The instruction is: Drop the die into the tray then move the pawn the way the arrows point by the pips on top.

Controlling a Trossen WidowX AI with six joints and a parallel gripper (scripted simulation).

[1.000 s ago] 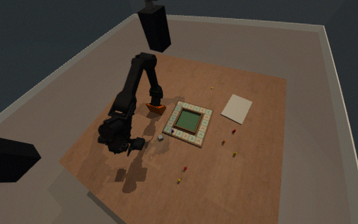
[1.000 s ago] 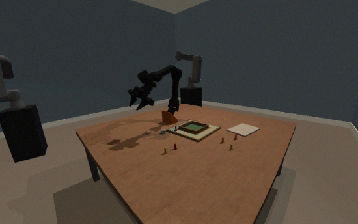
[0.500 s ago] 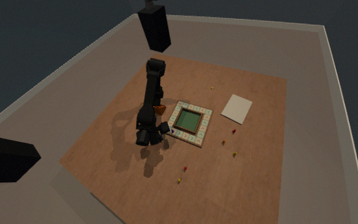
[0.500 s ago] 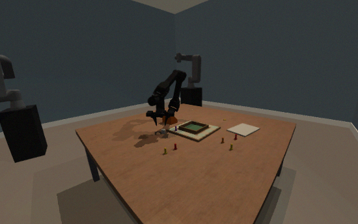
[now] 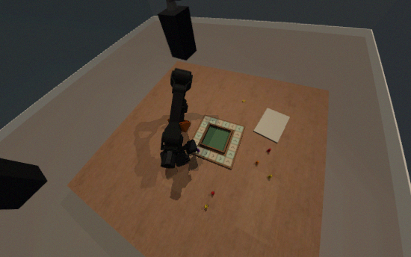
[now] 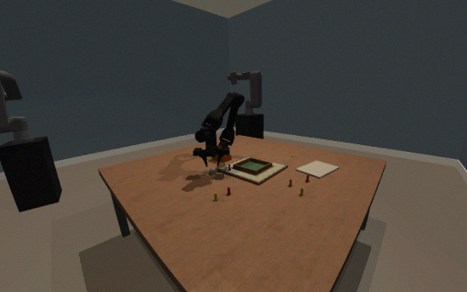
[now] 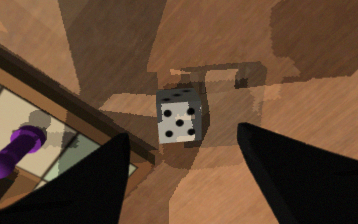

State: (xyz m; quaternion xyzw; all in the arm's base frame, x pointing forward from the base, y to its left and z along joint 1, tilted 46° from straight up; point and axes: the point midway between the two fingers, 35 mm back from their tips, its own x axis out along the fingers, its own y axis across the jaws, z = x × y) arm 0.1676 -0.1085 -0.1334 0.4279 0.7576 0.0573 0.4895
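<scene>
Now: the grey die 30 mm below my gripper tip. The rest, counted from my gripper tip: white sheet: 460 mm to the left, 350 mm ahead, 40 mm below; purple pawn: 80 mm to the left, 50 mm ahead, 10 mm below; green dice tray: 200 mm to the left, 100 mm ahead, 30 mm below.
</scene>
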